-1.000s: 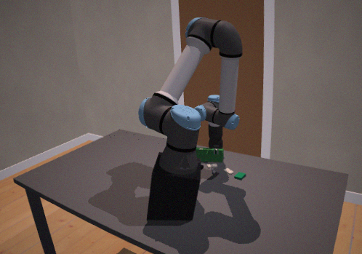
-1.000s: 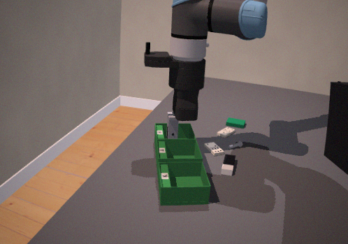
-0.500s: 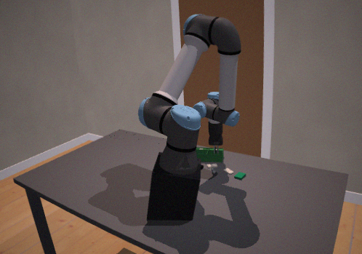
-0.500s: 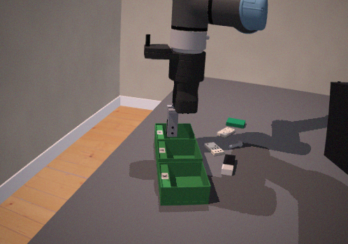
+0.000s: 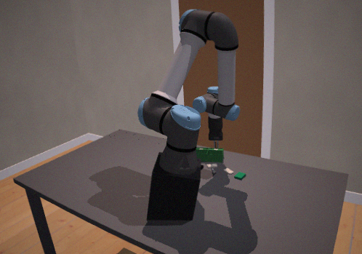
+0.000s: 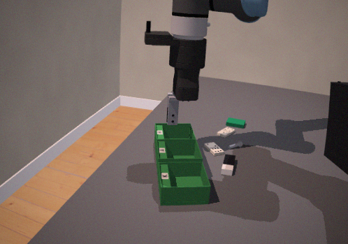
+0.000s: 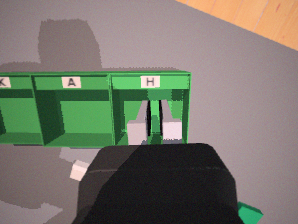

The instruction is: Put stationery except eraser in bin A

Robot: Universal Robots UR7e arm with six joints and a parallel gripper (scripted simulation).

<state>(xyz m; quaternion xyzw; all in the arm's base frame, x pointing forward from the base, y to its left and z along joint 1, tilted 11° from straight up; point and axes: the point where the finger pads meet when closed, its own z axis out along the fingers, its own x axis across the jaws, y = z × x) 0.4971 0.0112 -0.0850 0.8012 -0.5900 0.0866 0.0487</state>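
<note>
My hand is 3 cm past the joined green bins, 8 cm to the right of it and 6 cm above it. The rest, counted from my hand: bolt: 15 cm behind, 4 cm to the right, 7 cm below; black-and-white block: 13 cm behind, 6 cm to the left, 7 cm below; domino: 13 cm behind, 12 cm to the right, 8 cm below.
</note>
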